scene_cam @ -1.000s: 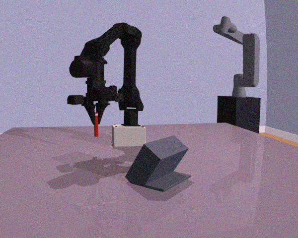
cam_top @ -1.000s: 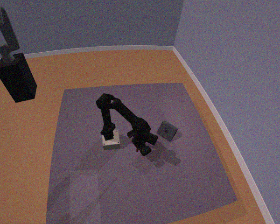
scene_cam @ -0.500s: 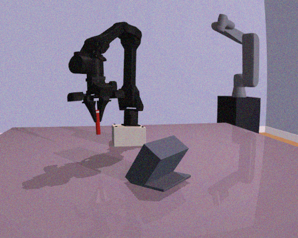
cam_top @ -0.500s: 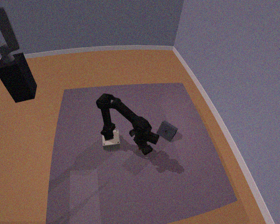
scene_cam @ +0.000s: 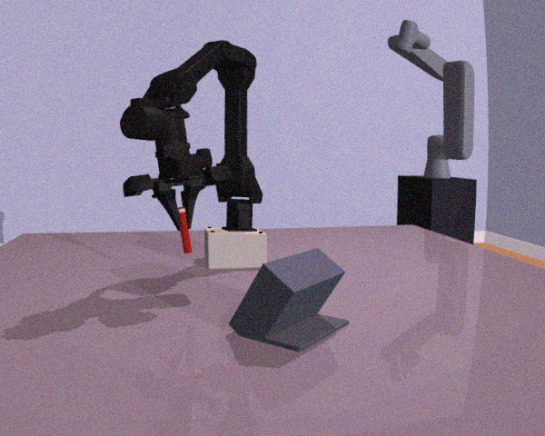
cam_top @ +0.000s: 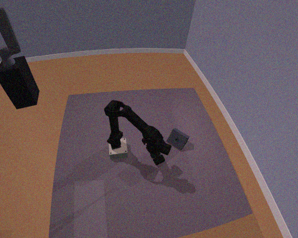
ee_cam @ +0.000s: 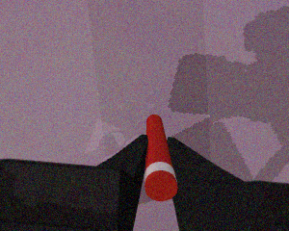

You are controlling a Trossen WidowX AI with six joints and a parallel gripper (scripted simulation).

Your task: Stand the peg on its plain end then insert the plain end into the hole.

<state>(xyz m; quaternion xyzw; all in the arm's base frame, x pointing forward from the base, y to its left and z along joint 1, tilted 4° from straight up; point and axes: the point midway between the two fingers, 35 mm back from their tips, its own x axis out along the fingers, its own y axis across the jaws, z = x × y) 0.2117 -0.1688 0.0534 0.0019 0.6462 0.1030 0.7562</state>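
Right now my gripper tip is 24 cm short of the grey sloped panel, 10 cm to the right of it and 6 cm above it. Also, from my gripper tip: red peg (2 cm above); flat grey foot plate (26 cm ahead, 11 cm to the left, 11 cm below).
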